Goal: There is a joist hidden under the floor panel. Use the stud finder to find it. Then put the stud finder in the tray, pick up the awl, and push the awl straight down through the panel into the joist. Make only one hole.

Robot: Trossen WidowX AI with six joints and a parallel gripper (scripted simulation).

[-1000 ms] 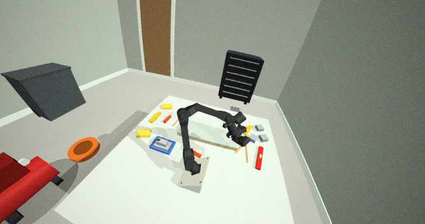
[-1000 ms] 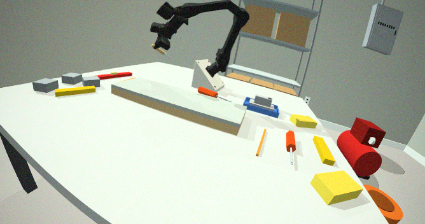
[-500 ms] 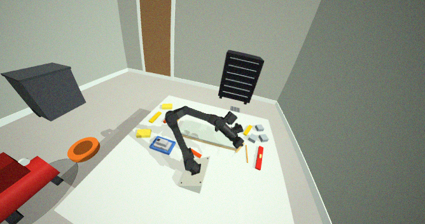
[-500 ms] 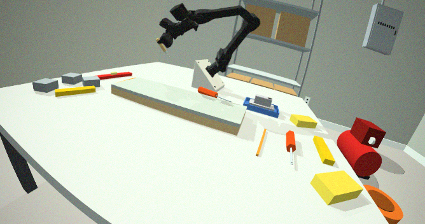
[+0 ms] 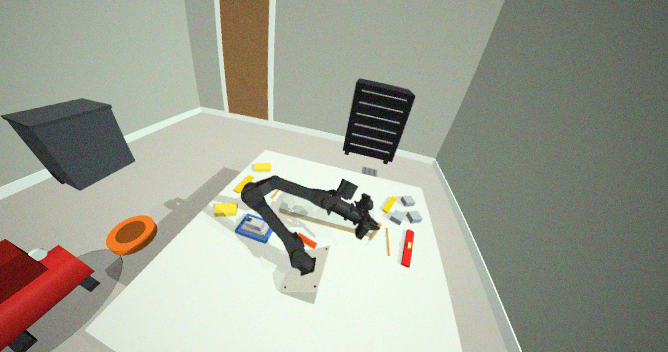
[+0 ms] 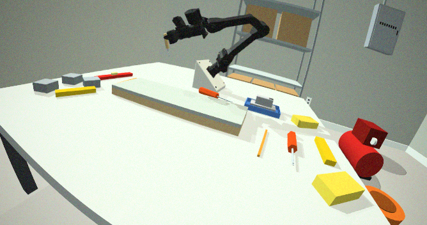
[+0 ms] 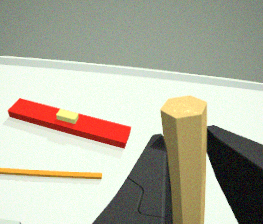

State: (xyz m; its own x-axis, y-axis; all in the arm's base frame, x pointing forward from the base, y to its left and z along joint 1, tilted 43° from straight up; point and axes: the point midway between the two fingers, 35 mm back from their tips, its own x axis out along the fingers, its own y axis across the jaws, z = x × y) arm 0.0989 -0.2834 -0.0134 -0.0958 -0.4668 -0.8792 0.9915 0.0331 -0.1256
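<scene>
Right now the awl is 50 mm below my gripper tip, 20 mm to the left of it and 10 mm behind it. From my gripper tip the other things lie so: stud finder 560 mm to the left, 190 mm below, 60 mm ahead; blue tray 540 mm to the left, 230 mm below, 60 mm ahead; red level 250 mm to the right, 230 mm below, 80 mm ahead.
</scene>
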